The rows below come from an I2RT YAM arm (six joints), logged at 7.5 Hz.
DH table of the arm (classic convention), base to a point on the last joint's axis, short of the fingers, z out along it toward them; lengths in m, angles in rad. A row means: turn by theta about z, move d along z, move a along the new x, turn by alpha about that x. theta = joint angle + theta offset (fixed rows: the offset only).
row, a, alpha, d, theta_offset
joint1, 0.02, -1.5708, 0.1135, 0
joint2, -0.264, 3.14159, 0, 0
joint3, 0.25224, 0, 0, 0.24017
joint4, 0.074, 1.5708, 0, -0.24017
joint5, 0, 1.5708, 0, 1.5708
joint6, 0, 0, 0.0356, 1.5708
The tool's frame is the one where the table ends.
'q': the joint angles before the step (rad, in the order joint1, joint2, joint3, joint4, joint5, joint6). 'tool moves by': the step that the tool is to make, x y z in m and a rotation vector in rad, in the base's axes. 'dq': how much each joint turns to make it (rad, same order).
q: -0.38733 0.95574 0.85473 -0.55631 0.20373 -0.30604
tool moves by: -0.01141 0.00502 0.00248 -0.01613 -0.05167 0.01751
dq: -0.00154 -0.06998 -0.03444 0.01986 -0.01812 -0.00762
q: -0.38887 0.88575 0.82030 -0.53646 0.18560 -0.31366
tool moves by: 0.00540 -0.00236 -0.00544 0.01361 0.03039 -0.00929
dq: 0.00063 0.03311 0.00171 -0.00315 0.00745 0.00676
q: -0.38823 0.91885 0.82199 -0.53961 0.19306 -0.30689
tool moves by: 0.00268 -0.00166 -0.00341 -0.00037 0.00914 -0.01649
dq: 0.00011 0.01497 -0.00504 0.01029 0.01557 0.00702
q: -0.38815 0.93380 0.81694 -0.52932 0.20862 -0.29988
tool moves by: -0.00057 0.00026 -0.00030 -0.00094 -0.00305 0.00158
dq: -0.00015 -0.00400 -0.00382 0.00317 -0.00155 -0.00083
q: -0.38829 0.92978 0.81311 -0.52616 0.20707 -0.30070
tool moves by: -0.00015 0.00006 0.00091 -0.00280 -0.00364 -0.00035
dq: 0.00020 -0.00168 0.00140 0.00148 0.00116 -0.00066
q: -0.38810 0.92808 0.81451 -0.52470 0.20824 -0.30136
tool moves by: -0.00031 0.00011 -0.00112 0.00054 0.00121 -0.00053
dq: -0.00001 -0.00156 -0.00457 0.00161 0.00039 0.00035
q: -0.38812 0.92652 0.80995 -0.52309 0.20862 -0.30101
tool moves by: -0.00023 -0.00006 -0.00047 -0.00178 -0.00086 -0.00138
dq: -0.00045 -0.00154 -0.00302 0.00305 0.00154 -0.00052
